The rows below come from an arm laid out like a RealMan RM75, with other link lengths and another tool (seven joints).
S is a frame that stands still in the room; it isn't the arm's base.
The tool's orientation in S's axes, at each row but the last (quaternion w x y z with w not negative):
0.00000, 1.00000, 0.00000, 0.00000
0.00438, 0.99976, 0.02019, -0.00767
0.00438, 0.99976, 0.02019, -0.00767
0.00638, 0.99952, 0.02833, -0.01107
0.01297, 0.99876, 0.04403, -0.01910
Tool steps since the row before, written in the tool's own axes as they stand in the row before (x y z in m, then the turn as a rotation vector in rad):
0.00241, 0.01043, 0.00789, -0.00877, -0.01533, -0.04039
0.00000, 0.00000, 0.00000, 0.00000, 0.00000, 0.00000
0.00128, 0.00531, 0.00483, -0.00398, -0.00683, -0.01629
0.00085, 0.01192, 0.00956, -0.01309, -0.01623, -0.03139
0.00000, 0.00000, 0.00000, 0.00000, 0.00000, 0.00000
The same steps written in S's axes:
0.00241, -0.01043, -0.00789, -0.00877, 0.01533, 0.04039
0.00000, 0.00000, 0.00000, 0.00000, 0.00000, 0.00000
0.00142, -0.00530, -0.00480, -0.00401, 0.00681, 0.01629
0.00132, -0.01198, -0.00943, -0.01330, 0.01588, 0.03148
0.00000, 0.00000, 0.00000, 0.00000, 0.00000, 0.00000

